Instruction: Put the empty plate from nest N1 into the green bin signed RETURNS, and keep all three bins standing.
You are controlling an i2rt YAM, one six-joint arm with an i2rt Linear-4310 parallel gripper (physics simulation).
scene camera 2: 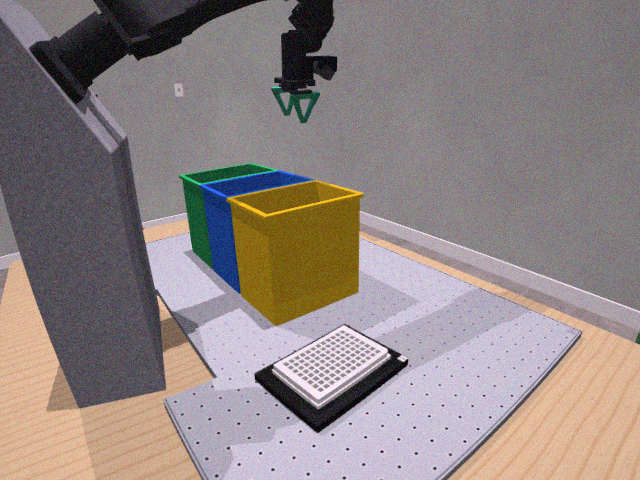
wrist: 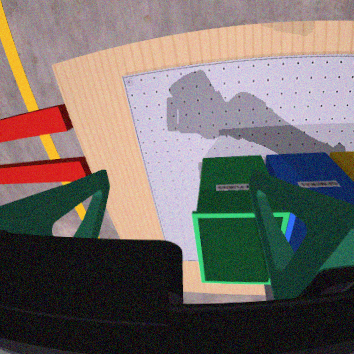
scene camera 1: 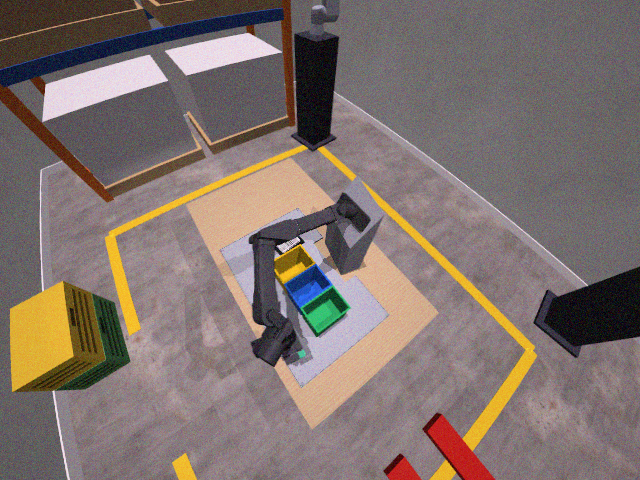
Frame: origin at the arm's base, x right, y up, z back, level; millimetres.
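Where they show: gripper, fingertip midpoint: (scene camera 2: 295, 119) (wrist: 178, 177); arm's base, origin of the base link: (scene camera 2: 62, 69) (scene camera 1: 353, 211).
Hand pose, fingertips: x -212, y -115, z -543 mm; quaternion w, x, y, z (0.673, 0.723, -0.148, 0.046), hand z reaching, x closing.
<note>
Things, the pixels of their top centre, and the offset from my fingertips. Level surfaces: height alone.
- white plate, middle of its top: (scene camera 2: 332, 358) (scene camera 1: 287, 241) dx +471, dy -250, dz +354 mm
- yellow bin, middle of its top: (scene camera 2: 294, 195) (scene camera 1: 292, 262) dx +284, dy -96, dz +247 mm
- green bin, middle of its top: (wrist: 237, 254) (scene camera 2: 228, 172) (scene camera 1: 325, 308) dx +24, dy -96, dz +214 mm
- blue bin, middle of its top: (scene camera 2: 256, 182) (wrist: 321, 253) (scene camera 1: 308, 284) dx +154, dy -96, dz +231 mm
- perforated board, its level: dy -276 mm
- wooden table, its level: dy -289 mm
The white plate (scene camera 2: 330, 362) (scene camera 1: 288, 244) with a grid of wells lies flat on its black nest (scene camera 2: 319, 419), in front of the yellow bin (scene camera 2: 310, 258) (scene camera 1: 293, 263). The green bin (scene camera 1: 326, 311) (scene camera 2: 196, 222) (wrist: 230, 172) stands upright at the other end of the row; its label is partly hidden by a finger in the wrist view. The blue bin (scene camera 1: 309, 285) (scene camera 2: 222, 240) (wrist: 285, 167) stands upright between them. My gripper (scene camera 2: 295, 117) (wrist: 178, 177) is open, with nothing between its green fingers. It hangs high, beyond the green bin's outer side.
The grey arm pedestal (scene camera 1: 346, 250) (scene camera 2: 87, 258) stands beside the bin row. The perforated board (scene camera 2: 465, 361) (wrist: 150, 120) lies on the wooden table (scene camera 1: 315, 408) (wrist: 90, 100). Red bars (wrist: 35, 124) (scene camera 1: 457, 446) lie beyond the table. Stacked crates (scene camera 1: 43, 335) stand on the floor.
</note>
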